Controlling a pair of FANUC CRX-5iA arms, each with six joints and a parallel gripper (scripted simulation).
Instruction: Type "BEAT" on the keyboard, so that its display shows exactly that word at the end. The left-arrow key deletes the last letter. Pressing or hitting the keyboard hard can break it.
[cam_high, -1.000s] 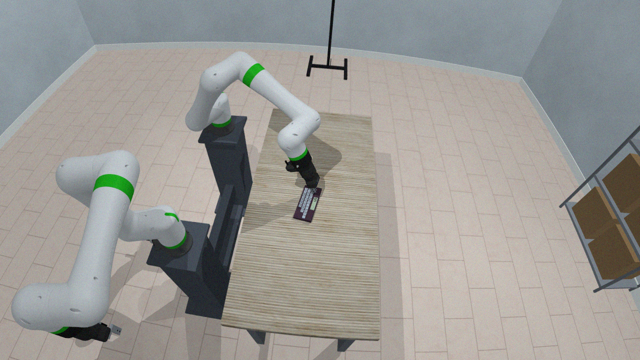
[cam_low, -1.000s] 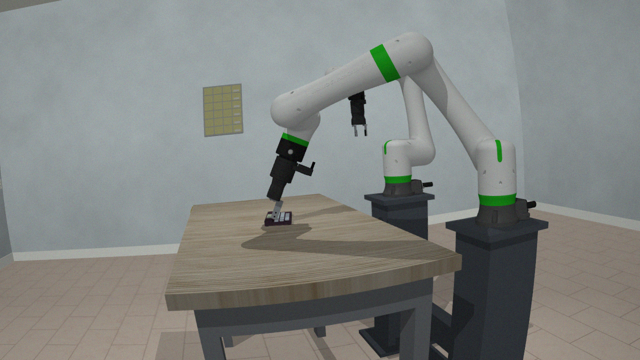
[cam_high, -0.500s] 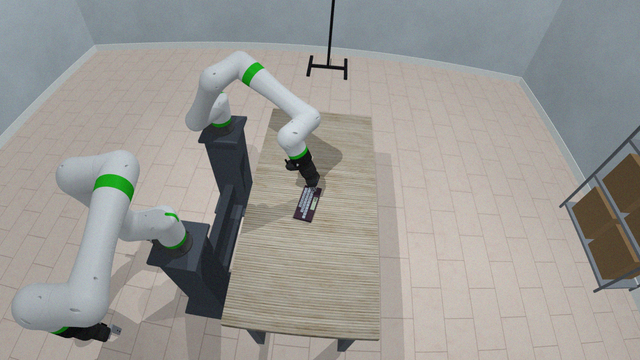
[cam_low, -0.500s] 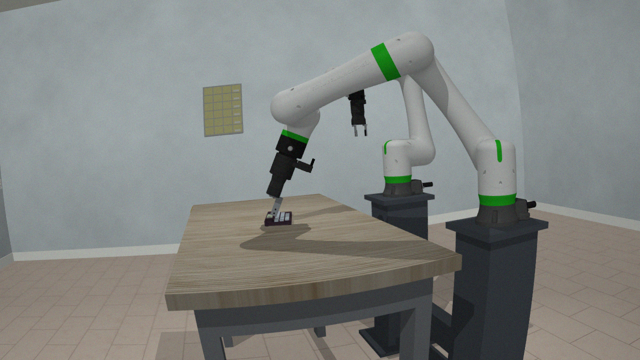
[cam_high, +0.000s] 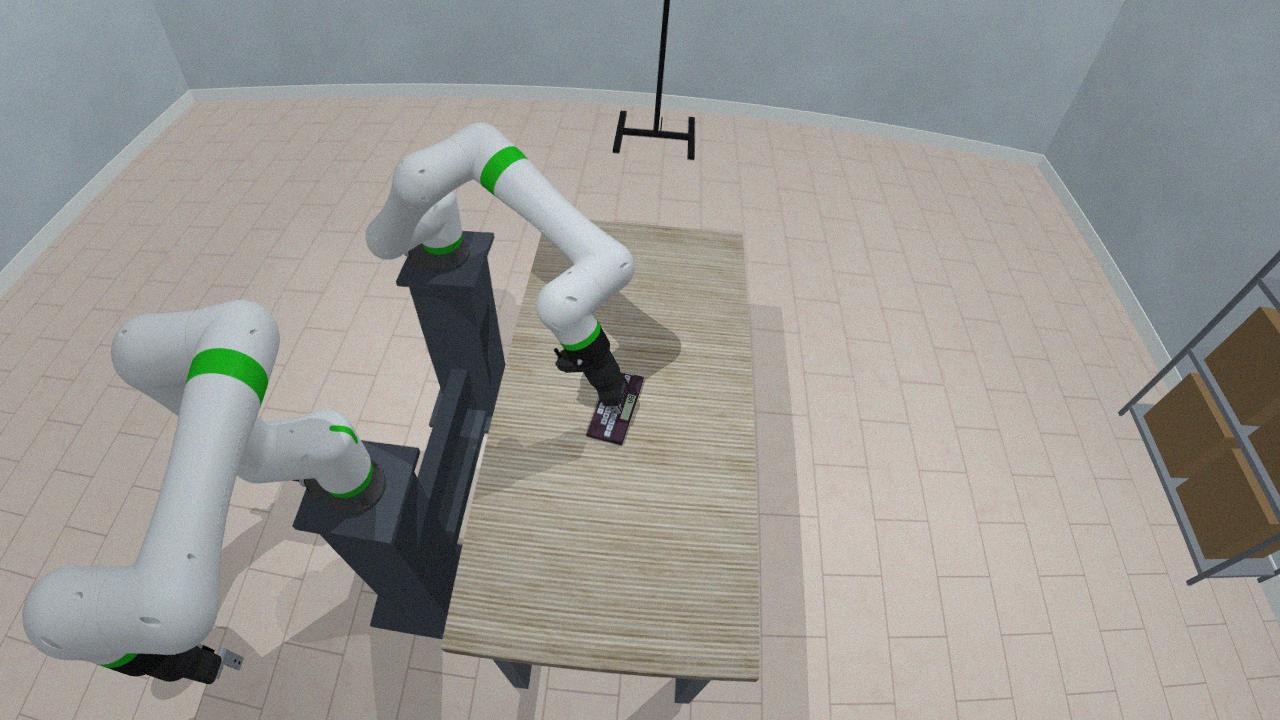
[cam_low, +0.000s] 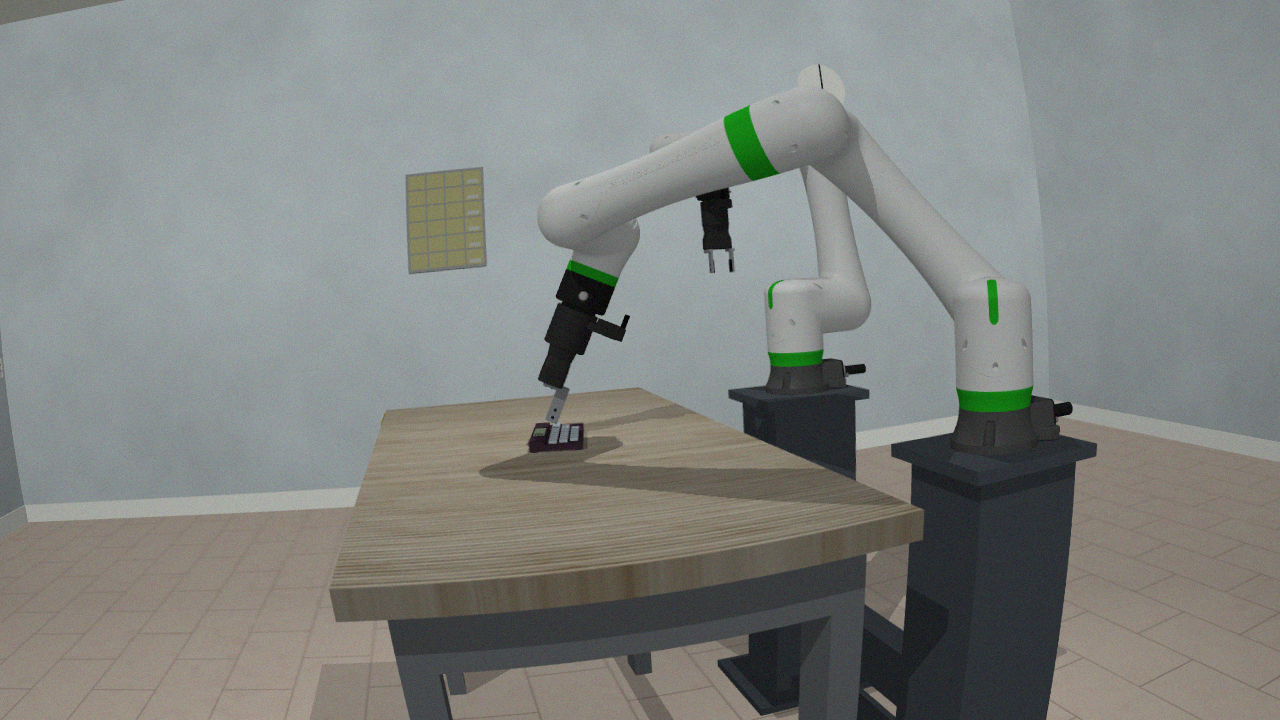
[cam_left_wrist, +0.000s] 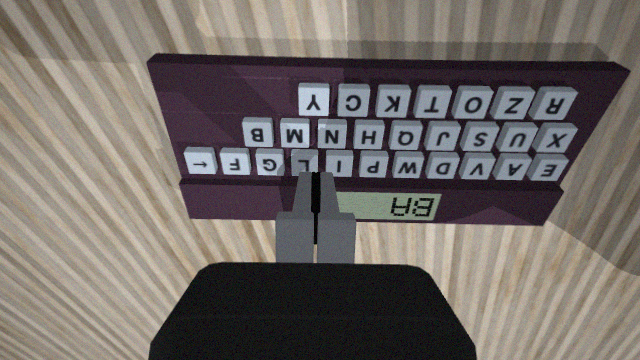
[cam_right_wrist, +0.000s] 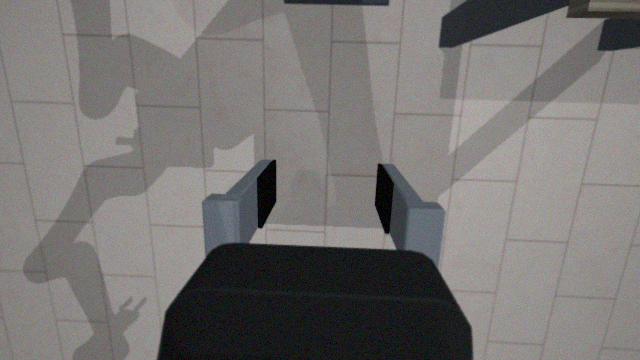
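My left hand is 60 mm to the left of the left-arrow key, 30 mm above it and 10 mm past it.
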